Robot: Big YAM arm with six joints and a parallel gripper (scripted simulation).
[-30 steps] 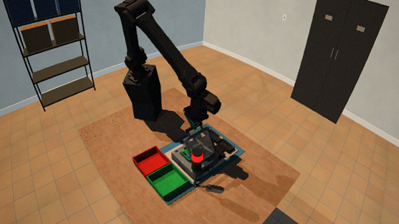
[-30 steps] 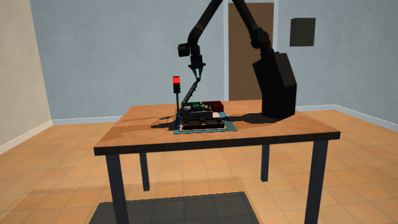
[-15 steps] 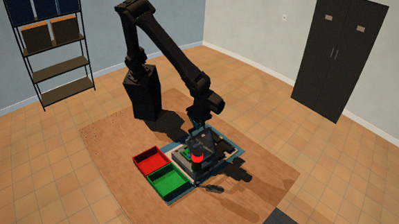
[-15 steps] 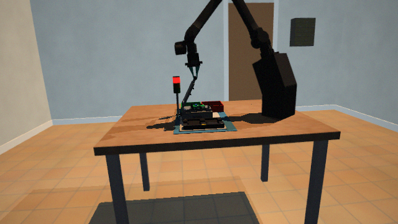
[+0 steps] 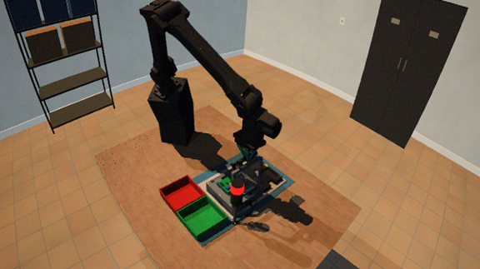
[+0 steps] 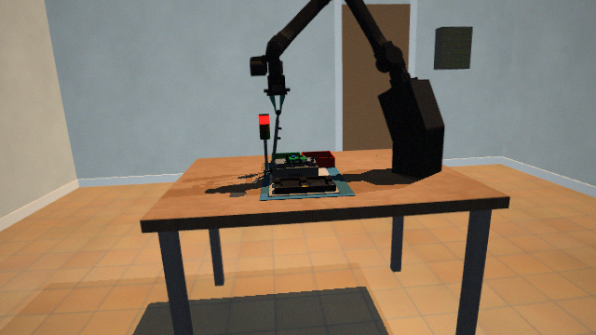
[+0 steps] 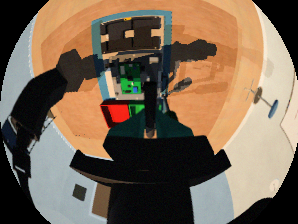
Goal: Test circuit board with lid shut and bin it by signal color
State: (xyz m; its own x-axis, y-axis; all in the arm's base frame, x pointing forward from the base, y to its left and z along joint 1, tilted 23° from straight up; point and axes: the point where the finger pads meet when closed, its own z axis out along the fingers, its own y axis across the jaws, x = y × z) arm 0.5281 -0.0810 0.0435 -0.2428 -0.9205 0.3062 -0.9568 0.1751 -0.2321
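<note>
My hand is 20 cm above the green circuit board, 7 cm past it and 2 cm to the right of it. Also, from my hand: green bin: 26 cm below, 19 cm to the right, 8 cm behind; tester lid: 9 cm below, 1 cm ahead; red bin: 26 cm below, 22 cm behind, 15 cm to the right.
</note>
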